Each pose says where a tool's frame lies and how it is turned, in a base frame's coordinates. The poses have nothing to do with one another.
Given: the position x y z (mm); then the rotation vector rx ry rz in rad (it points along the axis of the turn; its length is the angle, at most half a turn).
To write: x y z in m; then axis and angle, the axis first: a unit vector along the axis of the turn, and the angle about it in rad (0 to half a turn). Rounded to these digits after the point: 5 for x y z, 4 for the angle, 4 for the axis.
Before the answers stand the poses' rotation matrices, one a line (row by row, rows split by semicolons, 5 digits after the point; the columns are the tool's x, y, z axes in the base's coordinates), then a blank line. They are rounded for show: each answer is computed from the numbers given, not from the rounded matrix.
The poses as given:
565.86 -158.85 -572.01 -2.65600 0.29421 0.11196
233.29 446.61 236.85 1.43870 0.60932 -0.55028
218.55 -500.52 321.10 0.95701 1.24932 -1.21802
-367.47 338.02 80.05 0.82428 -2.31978 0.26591
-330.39 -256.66 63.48 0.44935 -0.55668 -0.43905
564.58 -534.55 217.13 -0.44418 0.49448 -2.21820
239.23 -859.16 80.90 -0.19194 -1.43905 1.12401
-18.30 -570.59 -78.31 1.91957 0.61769 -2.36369
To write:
0.97378 -0.22562 -0.02916; -0.18793 -0.87002 0.45580; -0.12821 -0.43837 -0.88960
0.73331 0.67780 0.05327; 0.01584 0.06130 -0.99799; -0.67970 0.73269 0.03422
-0.08166 0.98385 0.15927; -0.13426 0.14748 -0.97991; -0.98758 -0.10140 0.12004
-0.58869 -0.62348 -0.51451; -0.49088 0.78141 -0.38526; 0.64225 0.02577 -0.76607
0.76309 0.27138 -0.58656; -0.50718 0.81398 -0.28321; 0.40059 0.51361 0.75877
-0.61613 0.63553 0.46529; -0.77298 -0.60135 -0.20219; 0.15131 -0.48423 0.86176
-0.24837 -0.48736 -0.83713; 0.69419 0.51318 -0.50472; 0.67558 -0.70649 0.21086
-0.23621 0.27191 -0.93288; 0.21926 -0.92038 -0.32378; -0.94664 -0.28102 0.15779

0.56586 -0.15885 -0.57201 -0.9930 0.1100 0.0419 2.6746
0.23329 0.44661 0.23685 0.8685 0.3678 -0.3322 1.6565
0.21855 -0.50052 0.32110 0.4809 0.6278 -0.6121 1.9900
-0.36747 0.33802 0.08005 0.3329 -0.9368 0.1074 2.4762
-0.33039 -0.25666 0.06348 0.5353 -0.6632 -0.5231 0.8394
0.56458 -0.53455 0.21713 -0.1918 0.2135 -0.9579 2.3156
0.23923 -0.85916 0.08090 -0.1045 -0.7838 0.6122 1.8361
-0.01830 -0.57059 -0.07831 0.6178 0.1988 -0.7608 3.1070

